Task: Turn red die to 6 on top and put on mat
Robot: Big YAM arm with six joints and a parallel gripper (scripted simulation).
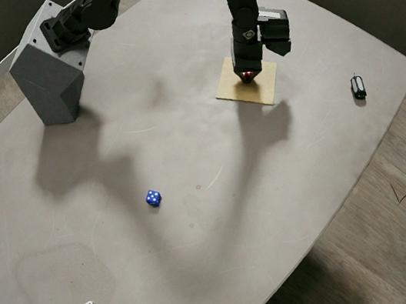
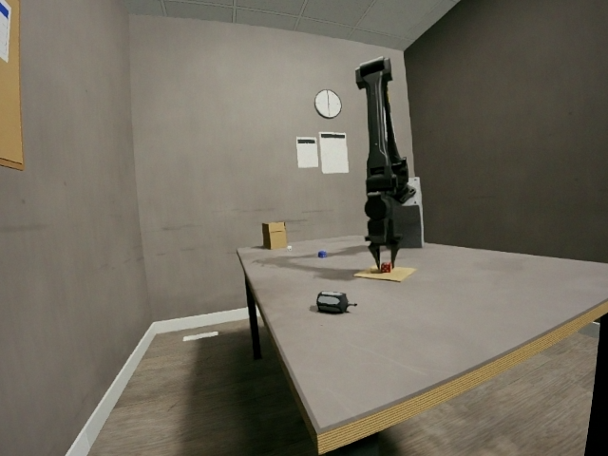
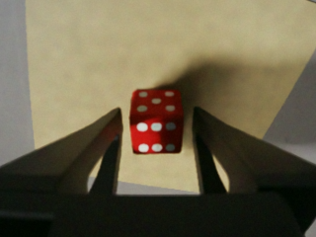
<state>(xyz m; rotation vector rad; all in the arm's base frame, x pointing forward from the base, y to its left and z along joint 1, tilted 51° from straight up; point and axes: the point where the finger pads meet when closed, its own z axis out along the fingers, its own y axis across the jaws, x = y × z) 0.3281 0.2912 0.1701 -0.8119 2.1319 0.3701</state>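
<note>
Right now the red die is right at my hand. The rest, counted from my hand: blue die 36 cm to the right, 12 cm ahead, 1 cm below; then small black device 22 cm to the left, 20 cm ahead; then tan mat 2 cm below.
</note>
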